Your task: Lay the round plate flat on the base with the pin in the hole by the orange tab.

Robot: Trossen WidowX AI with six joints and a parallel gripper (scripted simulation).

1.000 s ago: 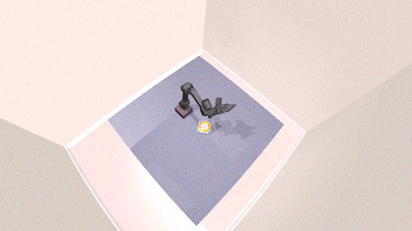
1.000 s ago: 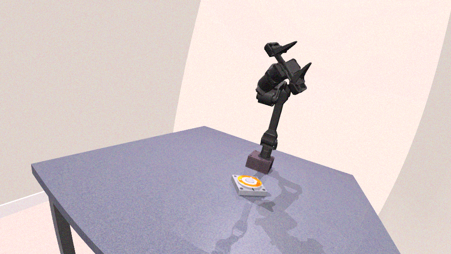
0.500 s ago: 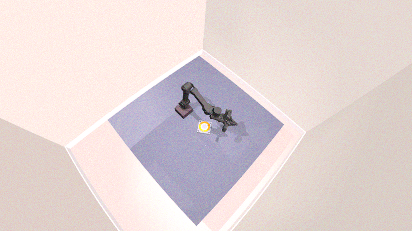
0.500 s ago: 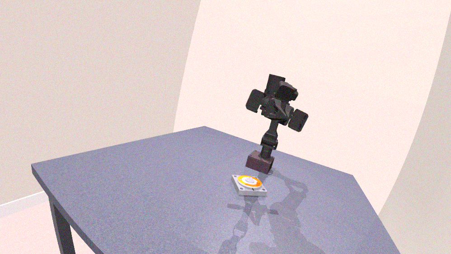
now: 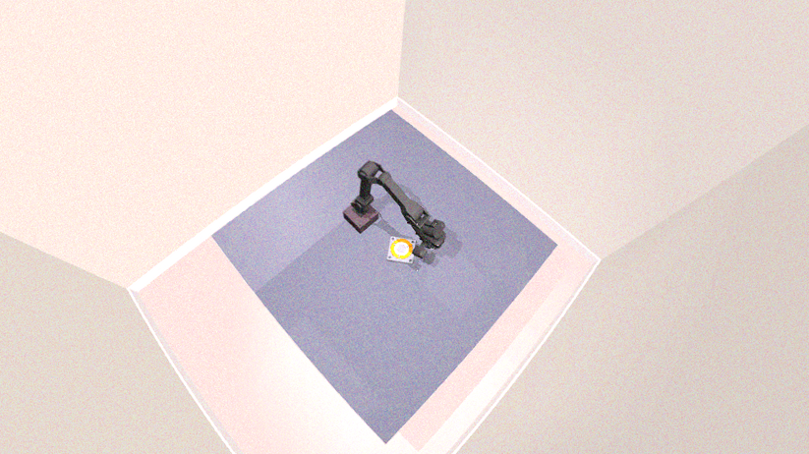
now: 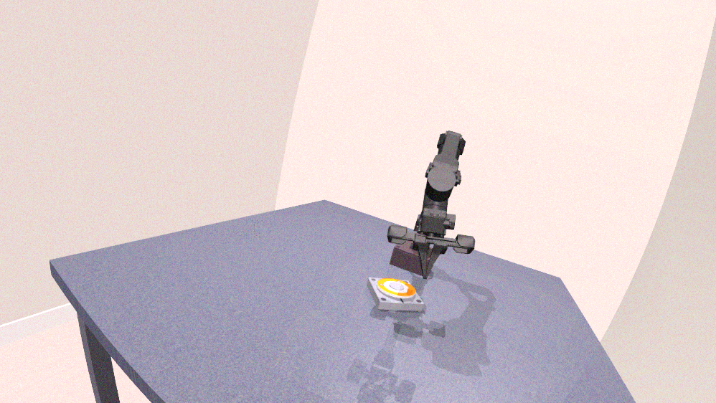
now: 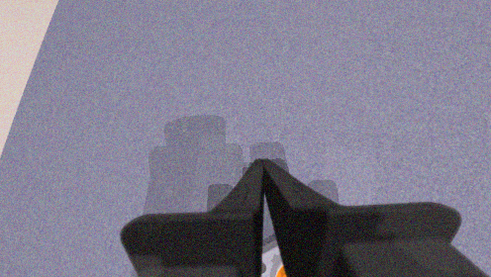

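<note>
My gripper tip is 13 cm past the round plate, 5 cm to the left of it and 11 cm above it.
</note>
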